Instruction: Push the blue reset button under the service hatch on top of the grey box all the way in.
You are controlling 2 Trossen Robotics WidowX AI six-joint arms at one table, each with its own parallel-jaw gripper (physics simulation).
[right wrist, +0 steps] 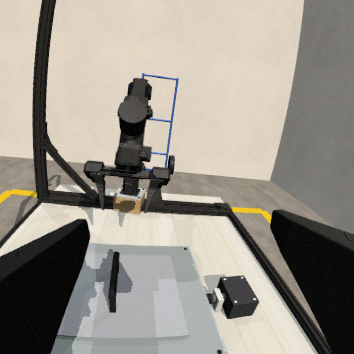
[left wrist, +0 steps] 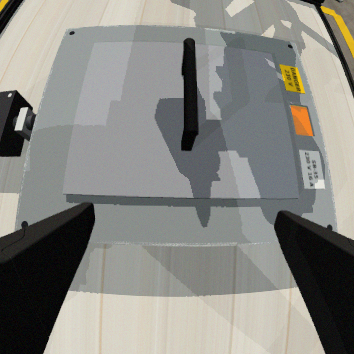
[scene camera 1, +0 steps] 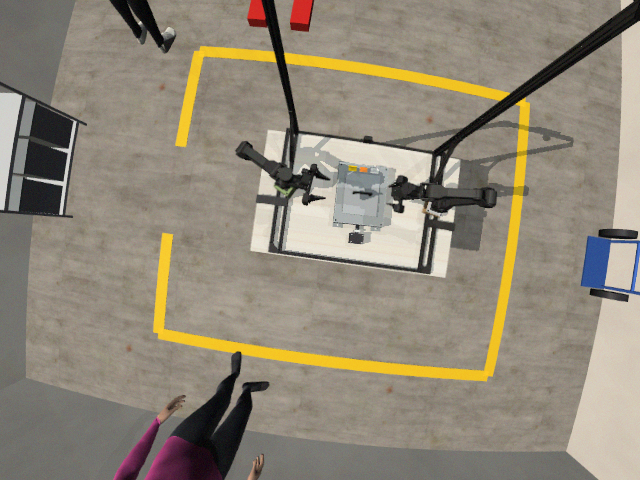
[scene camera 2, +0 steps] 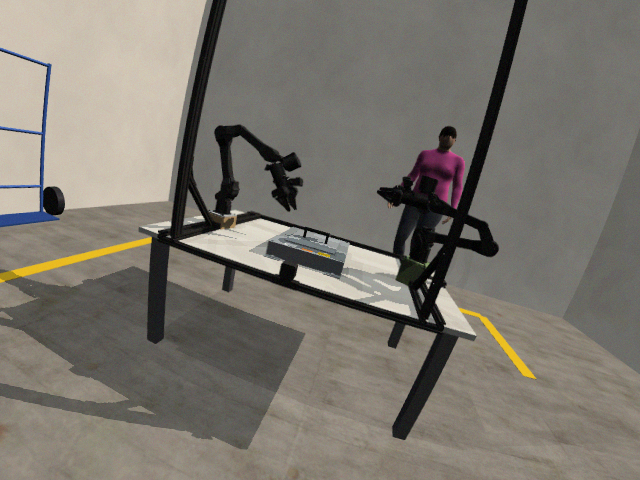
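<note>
The grey box (scene camera 1: pixel 338 212) (scene camera 2: pixel 305 259) (left wrist: pixel 44 165) (right wrist: pixel 201 312) stands mid-table. Its service hatch (scene camera 1: pixel 355 207) (left wrist: pixel 125 150) (right wrist: pixel 167 280) lies flat and closed on top, with a black bar handle (scene camera 1: pixel 364 193) (left wrist: pixel 190 95) (right wrist: pixel 114 282). The blue reset button does not show; the hatch covers what is under it. My left gripper (scene camera 1: pixel 393 196) (scene camera 2: pixel 292 207) (left wrist: pixel 187 216) (right wrist: pixel 123 211) is open and empty, pointing down above the box's edge on its own side. My right gripper (scene camera 1: pixel 326 188) (scene camera 2: pixel 379 191) (right wrist: pixel 180 224) is open and empty, raised beside the box on the opposite side.
A black block (scene camera 1: pixel 356 237) (left wrist: pixel 10 130) (right wrist: pixel 240 297) with a white part sits against the box's side. Yellow (left wrist: pixel 291 79), orange and white labels line the opposite rim. A black frame (scene camera 1: pixel 351 261) surrounds the work area. A person (scene camera 1: pixel 180 454) (scene camera 2: pixel 439 165) stands beyond the table.
</note>
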